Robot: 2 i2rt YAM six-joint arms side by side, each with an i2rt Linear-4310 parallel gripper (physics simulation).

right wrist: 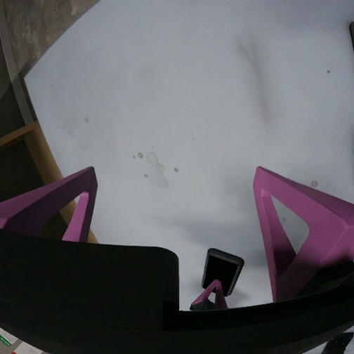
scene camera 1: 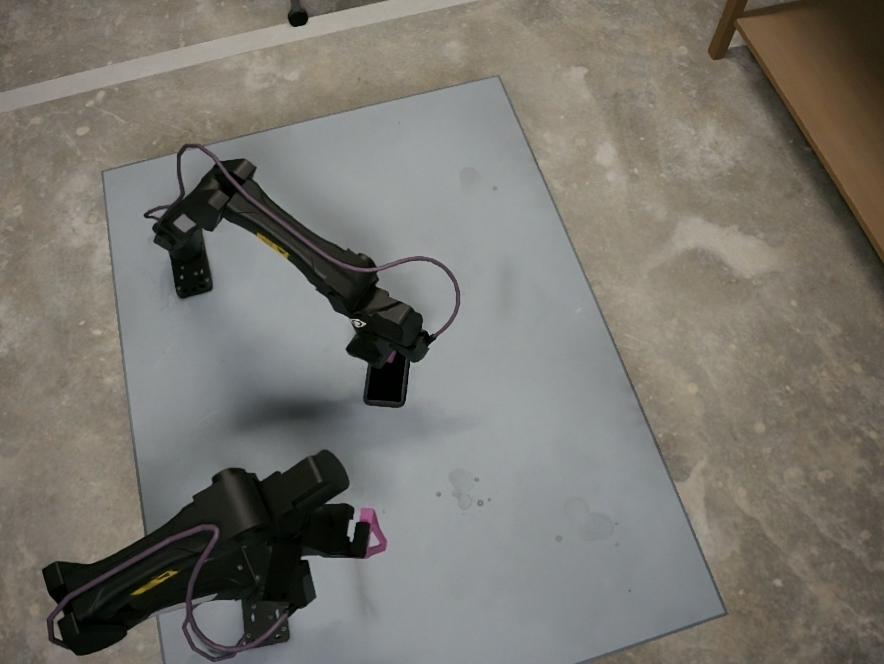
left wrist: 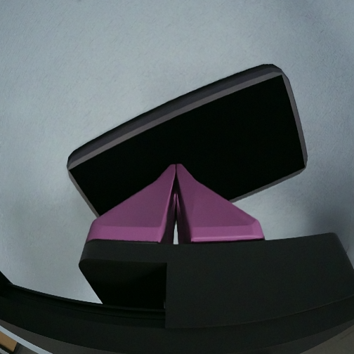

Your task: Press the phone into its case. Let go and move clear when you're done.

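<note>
The black phone (scene camera 1: 386,382) (left wrist: 200,135) (right wrist: 221,268) lies screen up within the dark grey rim of its case (scene camera 1: 385,405) (left wrist: 172,110) on the table. Whether it sits fully down in the case cannot be told. My left gripper (left wrist: 175,173) is shut and empty, its pink fingertips together over the phone's screen; in scene camera 1 the wrist hides the phone's upper end. Whether the tips touch the screen is not clear. My right gripper (right wrist: 174,175) is wide open and empty, held above the table near the bottom of scene camera 1, away from the phone.
The blue-grey table top (scene camera 1: 500,321) (right wrist: 165,90) has faint stains to the right of the right gripper. A wooden shelf (scene camera 1: 821,85) stands at the upper right of scene camera 1, beyond the table. The left arm (scene camera 1: 300,243) reaches over the table from the upper left.
</note>
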